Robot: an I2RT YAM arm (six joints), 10 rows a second.
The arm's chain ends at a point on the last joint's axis. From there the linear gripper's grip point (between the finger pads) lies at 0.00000 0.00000 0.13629 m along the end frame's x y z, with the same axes.
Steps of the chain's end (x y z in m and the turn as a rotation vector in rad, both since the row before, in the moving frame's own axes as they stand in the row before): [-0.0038, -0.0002, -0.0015, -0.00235, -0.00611, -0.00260]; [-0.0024, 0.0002, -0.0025, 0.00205, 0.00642, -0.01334]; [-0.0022, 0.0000, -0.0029, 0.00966, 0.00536, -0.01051]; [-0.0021, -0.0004, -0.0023, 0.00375, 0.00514, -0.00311]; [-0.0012, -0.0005, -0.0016, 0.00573, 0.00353, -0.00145]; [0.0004, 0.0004, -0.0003, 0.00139, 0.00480, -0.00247]
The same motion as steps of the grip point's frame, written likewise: [-0.0046, 0.0001, -0.0015, -0.00235, -0.00611, -0.00260]; [-0.0015, -0.0001, -0.0025, 0.00205, 0.00642, -0.01334]; [-0.0015, -0.0013, -0.0029, 0.00966, 0.00536, -0.01051]; [-0.0014, -0.0009, -0.0023, 0.00375, 0.00514, -0.00311]; [-0.0007, -0.0013, -0.0016, 0.00573, 0.00353, -0.00145]; [0.0011, 0.0002, -0.0003, 0.00139, 0.00480, -0.00247]
